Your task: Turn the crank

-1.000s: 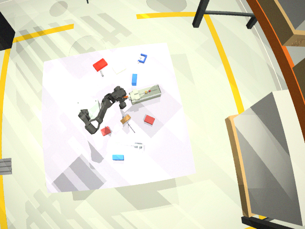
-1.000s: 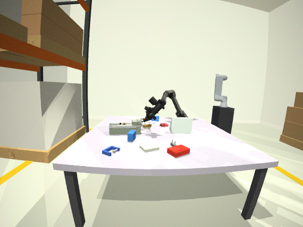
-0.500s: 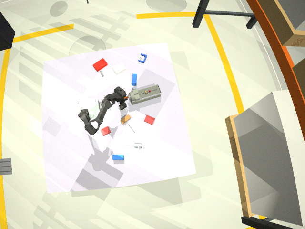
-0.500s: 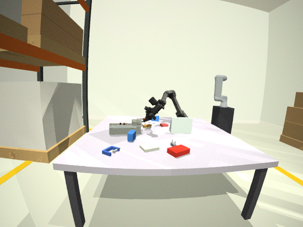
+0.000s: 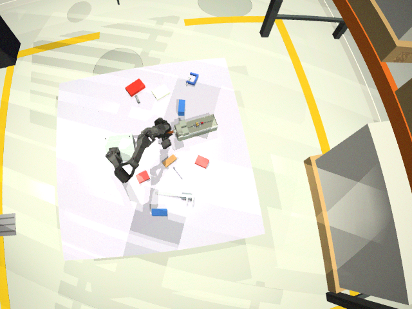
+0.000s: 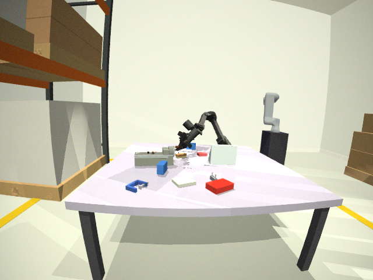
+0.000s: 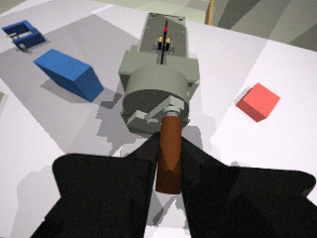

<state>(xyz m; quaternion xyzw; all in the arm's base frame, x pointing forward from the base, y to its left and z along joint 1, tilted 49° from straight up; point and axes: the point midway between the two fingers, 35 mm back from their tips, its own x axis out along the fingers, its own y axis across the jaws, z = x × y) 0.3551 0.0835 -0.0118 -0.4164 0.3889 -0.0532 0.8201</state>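
Now: the crank 10 mm above my gripper tip. From my gripper tip the other things lie so: red pointer 190 mm ahead, 60 mm to the left, 10 mm below; then orange-brown crank handle 20 mm behind, 20 mm above; then brown block 150 mm to the right, 80 mm below, 30 mm behind.
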